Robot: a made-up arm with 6 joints. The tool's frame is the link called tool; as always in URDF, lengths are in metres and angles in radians. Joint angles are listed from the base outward. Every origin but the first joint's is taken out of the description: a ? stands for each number. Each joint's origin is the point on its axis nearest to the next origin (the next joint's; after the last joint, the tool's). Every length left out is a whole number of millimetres.
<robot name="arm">
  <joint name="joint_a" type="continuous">
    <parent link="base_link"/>
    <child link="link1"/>
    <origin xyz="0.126 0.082 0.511" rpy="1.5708 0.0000 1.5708"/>
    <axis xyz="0 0 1"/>
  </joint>
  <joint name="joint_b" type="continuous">
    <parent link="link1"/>
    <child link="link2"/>
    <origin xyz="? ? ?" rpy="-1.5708 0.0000 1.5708"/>
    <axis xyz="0 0 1"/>
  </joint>
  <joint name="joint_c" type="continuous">
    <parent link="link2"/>
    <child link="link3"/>
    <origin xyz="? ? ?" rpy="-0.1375 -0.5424 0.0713"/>
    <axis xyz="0 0 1"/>
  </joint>
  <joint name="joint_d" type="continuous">
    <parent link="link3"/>
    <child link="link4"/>
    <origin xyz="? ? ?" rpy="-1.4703 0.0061 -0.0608"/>
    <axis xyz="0 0 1"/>
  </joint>
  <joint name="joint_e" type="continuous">
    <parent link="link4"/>
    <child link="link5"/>
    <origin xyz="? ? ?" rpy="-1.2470 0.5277 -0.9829"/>
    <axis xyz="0 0 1"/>
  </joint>
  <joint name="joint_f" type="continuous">
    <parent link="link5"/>
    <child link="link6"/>
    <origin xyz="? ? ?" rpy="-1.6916 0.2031 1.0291"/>
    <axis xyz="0 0 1"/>
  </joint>
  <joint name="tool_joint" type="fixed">
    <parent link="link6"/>
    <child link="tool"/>
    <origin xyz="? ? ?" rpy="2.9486 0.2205 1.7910"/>
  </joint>
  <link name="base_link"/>
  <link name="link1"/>
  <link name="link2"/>
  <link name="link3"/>
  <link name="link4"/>
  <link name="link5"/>
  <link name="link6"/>
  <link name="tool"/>
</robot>
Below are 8 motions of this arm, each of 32 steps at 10 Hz.
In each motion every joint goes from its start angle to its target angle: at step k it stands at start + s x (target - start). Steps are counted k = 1, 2, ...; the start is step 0. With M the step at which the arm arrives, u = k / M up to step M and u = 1 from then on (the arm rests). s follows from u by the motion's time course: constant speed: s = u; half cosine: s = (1 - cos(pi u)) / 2; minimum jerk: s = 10 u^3 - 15 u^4 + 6 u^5.
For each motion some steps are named. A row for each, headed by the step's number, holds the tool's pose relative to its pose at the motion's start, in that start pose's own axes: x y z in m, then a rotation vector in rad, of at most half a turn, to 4 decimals.
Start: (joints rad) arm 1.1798 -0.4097 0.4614 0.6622 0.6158 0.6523
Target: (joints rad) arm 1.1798 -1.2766 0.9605 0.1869 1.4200 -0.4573
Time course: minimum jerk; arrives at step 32
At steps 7, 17, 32:
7: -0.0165 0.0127 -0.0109 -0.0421 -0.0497 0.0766
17: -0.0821 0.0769 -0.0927 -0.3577 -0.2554 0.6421
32: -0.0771 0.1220 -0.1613 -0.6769 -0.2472 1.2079

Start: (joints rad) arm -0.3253 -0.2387 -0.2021 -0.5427 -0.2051 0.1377
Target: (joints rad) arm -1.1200 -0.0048 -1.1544 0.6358 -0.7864 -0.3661
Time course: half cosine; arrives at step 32
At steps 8, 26, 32:
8: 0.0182 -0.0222 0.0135 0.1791 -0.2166 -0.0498
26: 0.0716 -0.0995 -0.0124 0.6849 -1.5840 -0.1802
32: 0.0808 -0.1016 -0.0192 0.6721 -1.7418 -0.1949

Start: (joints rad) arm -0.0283 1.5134 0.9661 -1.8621 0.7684 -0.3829
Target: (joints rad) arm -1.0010 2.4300 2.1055 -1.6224 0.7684 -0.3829
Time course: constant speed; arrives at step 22
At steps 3, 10, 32:
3: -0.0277 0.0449 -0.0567 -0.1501 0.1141 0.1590
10: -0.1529 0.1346 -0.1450 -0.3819 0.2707 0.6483
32: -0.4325 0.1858 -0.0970 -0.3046 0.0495 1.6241

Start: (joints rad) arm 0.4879 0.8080 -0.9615 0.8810 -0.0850 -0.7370
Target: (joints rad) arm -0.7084 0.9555 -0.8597 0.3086 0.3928 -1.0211
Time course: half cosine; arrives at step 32
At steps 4, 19, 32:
4: -0.0026 0.0050 -0.0097 -0.0345 -0.0105 0.0103
19: 0.0008 0.0303 -0.1760 -0.5969 -0.0967 0.1616
32: 0.0368 -0.0017 -0.2586 -0.9347 -0.0665 0.2237

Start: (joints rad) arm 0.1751 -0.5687 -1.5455 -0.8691 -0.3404 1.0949
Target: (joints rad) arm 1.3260 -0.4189 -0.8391 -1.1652 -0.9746 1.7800
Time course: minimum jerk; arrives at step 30
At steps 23, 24, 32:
23: 0.3728 0.0208 0.1238 -0.2037 -0.2869 -1.0278
24: 0.3853 0.0139 0.1311 -0.2086 -0.2938 -1.0724
32: 0.4098 -0.0021 0.1466 -0.2174 -0.3068 -1.1643

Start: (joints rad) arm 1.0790 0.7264 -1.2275 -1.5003 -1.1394 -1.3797
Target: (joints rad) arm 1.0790 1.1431 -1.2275 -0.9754 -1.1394 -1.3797
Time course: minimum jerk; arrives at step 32
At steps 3, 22, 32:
3: 0.0014 -0.0010 0.0010 -0.0021 0.0007 0.0055
22: 0.1906 -0.0629 0.1054 -0.1858 0.0983 0.6458
32: 0.2380 -0.0627 0.1229 -0.2102 0.1232 0.7911

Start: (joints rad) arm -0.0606 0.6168 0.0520 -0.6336 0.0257 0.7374
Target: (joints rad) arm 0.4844 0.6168 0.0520 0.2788 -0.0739 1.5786
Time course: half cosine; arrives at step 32
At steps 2, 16, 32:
2: -0.0005 0.0001 0.0015 0.0041 0.0014 -0.0075
16: -0.0061 -0.0174 0.0940 0.2099 0.1558 -0.3971
32: 0.0343 -0.0825 0.1904 0.3761 0.4612 -0.7959

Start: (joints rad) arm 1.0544 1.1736 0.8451 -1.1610 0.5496 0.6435
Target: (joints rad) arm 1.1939 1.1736 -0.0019 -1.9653 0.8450 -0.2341
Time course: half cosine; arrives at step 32
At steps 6, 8, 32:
6: -0.0027 -0.0064 -0.0005 -0.0195 0.0584 0.0839
8: -0.0045 -0.0119 0.0003 -0.0275 0.1039 0.1475
32: 0.0389 -0.1167 0.0443 0.4593 0.7491 1.0439

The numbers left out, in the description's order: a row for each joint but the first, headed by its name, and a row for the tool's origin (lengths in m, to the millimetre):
joint_b: 0.188 -0.086 0.000
joint_c: 0.240 -0.144 0.000
joint_d: -0.018 -0.031 0.000
joint_e: -0.168 0.036 0.000
joint_f: 0.095 -0.122 0.000
tool: 0.099 -0.115 0.000

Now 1 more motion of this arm.
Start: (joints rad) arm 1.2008 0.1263 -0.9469 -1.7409 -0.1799 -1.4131
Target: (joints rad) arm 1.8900 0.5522 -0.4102 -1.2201 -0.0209 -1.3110
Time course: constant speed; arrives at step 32
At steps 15, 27, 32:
15: -0.0441 0.0016 0.0829 -0.3077 0.5104 0.0918
27: -0.0565 0.0165 0.1214 -0.4199 0.9025 0.2942
32: -0.0606 0.0247 0.1302 -0.4263 1.0471 0.4106

